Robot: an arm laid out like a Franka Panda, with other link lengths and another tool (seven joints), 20 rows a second.
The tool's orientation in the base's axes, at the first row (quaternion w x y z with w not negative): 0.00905, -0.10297, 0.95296, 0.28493
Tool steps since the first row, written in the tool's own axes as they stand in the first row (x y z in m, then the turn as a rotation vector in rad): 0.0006, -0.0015, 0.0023, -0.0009, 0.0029, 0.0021; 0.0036, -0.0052, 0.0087, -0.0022, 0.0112, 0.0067; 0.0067, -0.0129, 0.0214, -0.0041, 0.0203, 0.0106; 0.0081, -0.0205, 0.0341, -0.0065, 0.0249, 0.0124; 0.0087, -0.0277, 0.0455, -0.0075, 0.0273, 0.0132; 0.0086, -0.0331, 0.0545, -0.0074, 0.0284, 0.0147; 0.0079, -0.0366, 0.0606, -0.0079, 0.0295, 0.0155; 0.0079, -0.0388, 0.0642, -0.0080, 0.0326, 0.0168; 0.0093, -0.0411, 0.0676, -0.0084, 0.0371, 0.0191; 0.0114, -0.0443, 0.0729, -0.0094, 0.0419, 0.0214; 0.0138, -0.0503, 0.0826, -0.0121, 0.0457, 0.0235
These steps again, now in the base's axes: -0.0004, -0.0001, -0.0028, 0.0002, 0.0037, -0.0001; -0.0028, -0.0002, -0.0104, -0.0004, 0.0132, 0.0006; -0.0048, -0.0002, -0.0254, -0.0005, 0.0231, 0.0024; -0.0052, 0.0003, -0.0403, 0.0008, 0.0283, 0.0036; -0.0048, 0.0005, -0.0538, 0.0013, 0.0309, 0.0043; -0.0040, 0.0010, -0.0642, 0.0009, 0.0326, 0.0036; -0.0029, 0.0016, -0.0712, 0.0011, 0.0340, 0.0036; -0.0026, 0.0018, -0.0754, 0.0006, 0.0373, 0.0042; -0.0036, 0.0015, -0.0796, 0.0000, 0.0423, 0.0047; -0.0053, 0.0014, -0.0859, -0.0001, 0.0477, 0.0055; -0.0068, 0.0013, -0.0974, 0.0017, 0.0524, 0.0060
